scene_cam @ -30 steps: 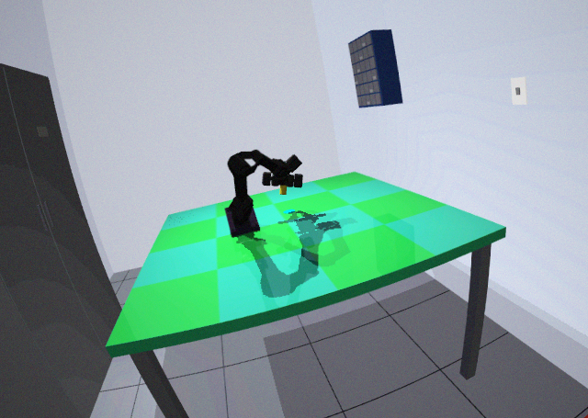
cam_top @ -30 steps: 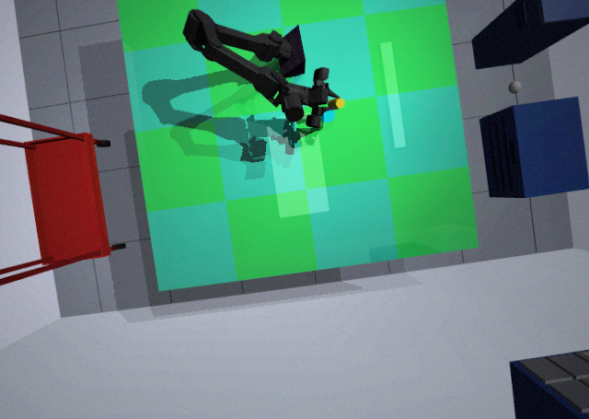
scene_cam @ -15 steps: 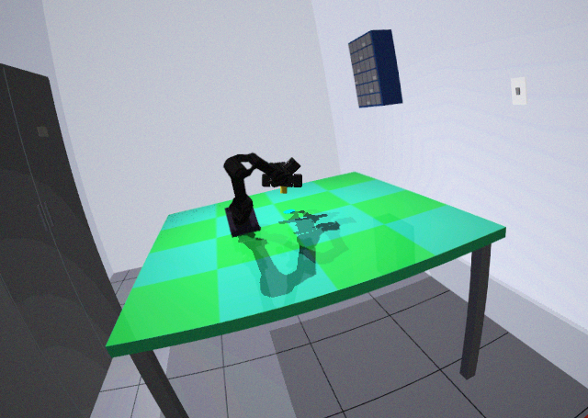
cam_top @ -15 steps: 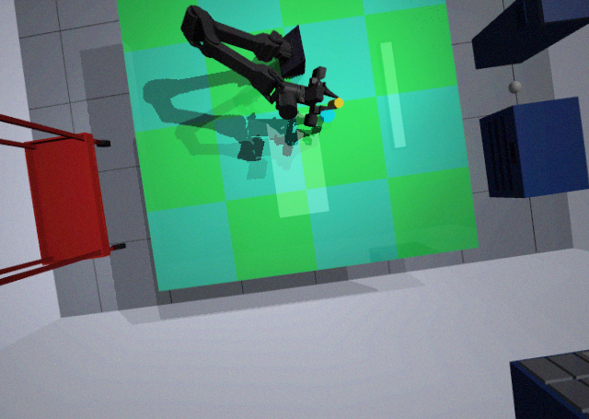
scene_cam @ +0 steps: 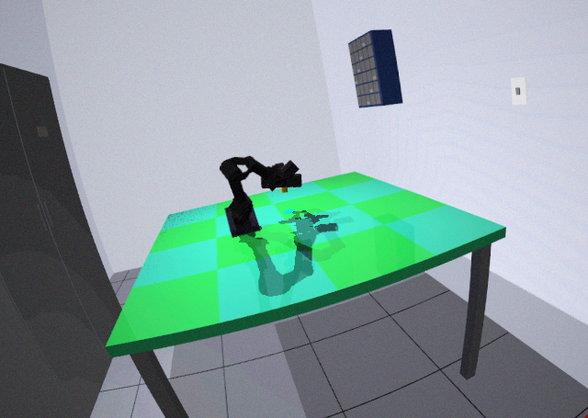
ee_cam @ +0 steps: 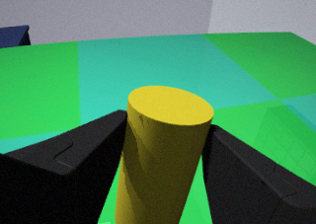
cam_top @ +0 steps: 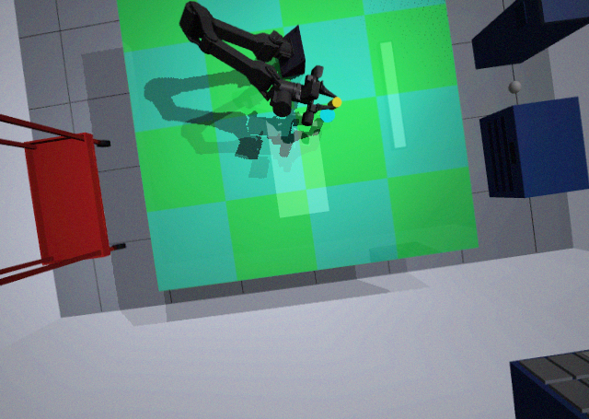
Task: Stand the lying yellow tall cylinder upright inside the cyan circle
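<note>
The cyan circle lies 150 mm below my gripper tip and 10 mm to the right of it. The rest, counted from my gripper tip: yellow tall cylinder: 20 mm below.
</note>
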